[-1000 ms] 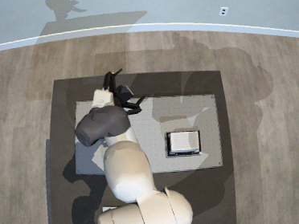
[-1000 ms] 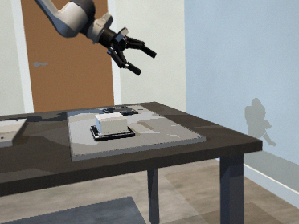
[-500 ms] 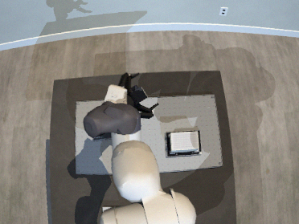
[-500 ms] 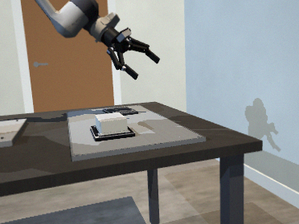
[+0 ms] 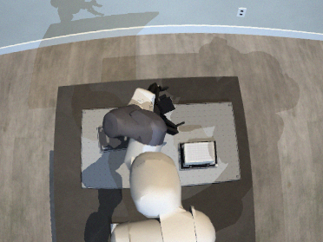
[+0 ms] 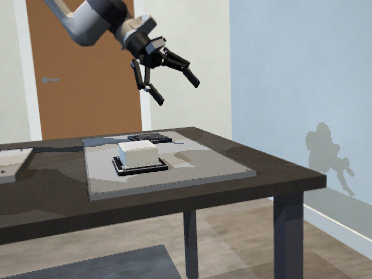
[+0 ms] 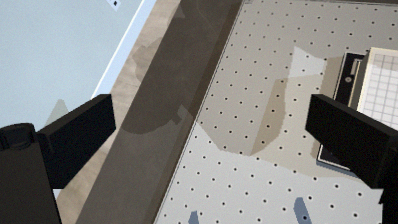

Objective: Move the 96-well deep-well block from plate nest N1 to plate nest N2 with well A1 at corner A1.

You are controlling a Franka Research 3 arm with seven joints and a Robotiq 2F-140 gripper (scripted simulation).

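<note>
Right now my hand is 16 cm past the 96-well deep-well block, 10 cm to the left of it and 15 cm above it. Also, from my hand: black plate nest: 4 cm behind, 24 cm to the left, 18 cm below; A1 mark: 22 cm behind, 17 cm to the right, 17 cm below.
</note>
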